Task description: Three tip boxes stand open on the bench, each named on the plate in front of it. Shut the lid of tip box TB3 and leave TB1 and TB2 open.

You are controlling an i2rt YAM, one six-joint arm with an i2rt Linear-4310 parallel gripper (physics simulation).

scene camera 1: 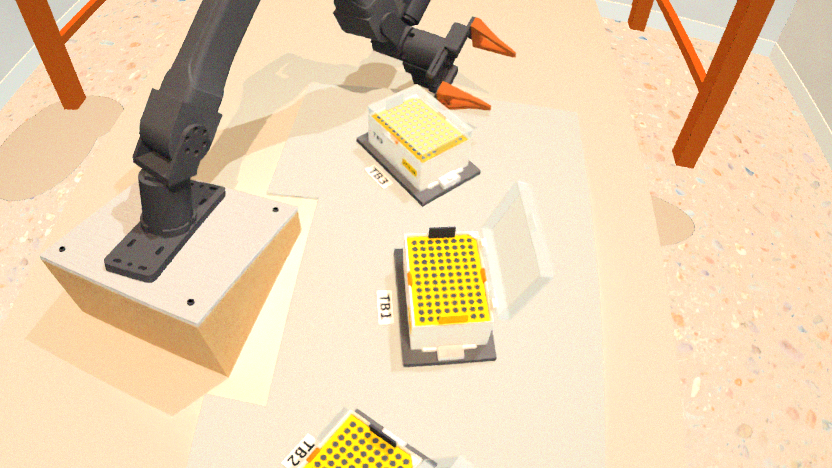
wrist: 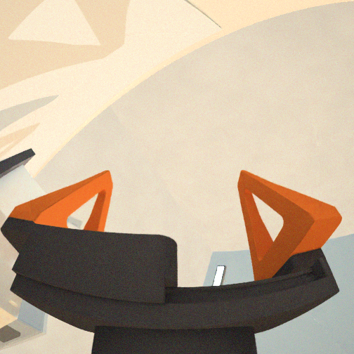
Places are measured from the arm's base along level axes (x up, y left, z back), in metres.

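Pixels of known places: gripper, fingertip midpoint: (scene camera 1: 503, 81); arm's base at its link origin: (scene camera 1: 169, 228).
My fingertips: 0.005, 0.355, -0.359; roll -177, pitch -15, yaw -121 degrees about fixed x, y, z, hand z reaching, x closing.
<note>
Ahead of a thing's pixels: the offset from my fingertips to its top centre, as dx, dy, dz. "*": to the spot under its first point.
Tip box TB3 @[-0.010, -0.110, +0.113] (scene camera 1: 436, 165) stands on a dark base at the back, its clear lid @[* -0.010, -0.119, +0.101] (scene camera 1: 420, 125) lying over the yellow tip rack; whether it is fully seated I cannot tell. Its plate @[* -0.085, -0.151, +0.150] (scene camera 1: 378, 175) reads TB3. My gripper (scene camera 1: 502, 81) (wrist: 174, 177) is open and empty, just behind and right of TB3. Its lower finger overlaps the lid's far edge in the scene view; contact is unclear. Tip box TB1 @[-0.012, -0.332, +0.031] (scene camera 1: 448, 279) is open, its clear lid (scene camera 1: 516, 250) leaning up at the right. Tip box TB2 @[* -0.030, -0.541, +0.079] (scene camera 1: 360, 448) is partly cut off at the bottom edge; its rack is uncovered.
The arm's base stands on a wooden block (scene camera 1: 250, 256) left of the boxes. TB1's plate @[* -0.085, -0.350, +0.097] (scene camera 1: 384, 306) and TB2's plate @[* -0.085, -0.545, +0.146] (scene camera 1: 300, 450) lie left of their boxes. Orange posts (scene camera 1: 712, 98) (scene camera 1: 49, 52) rise at both sides.
</note>
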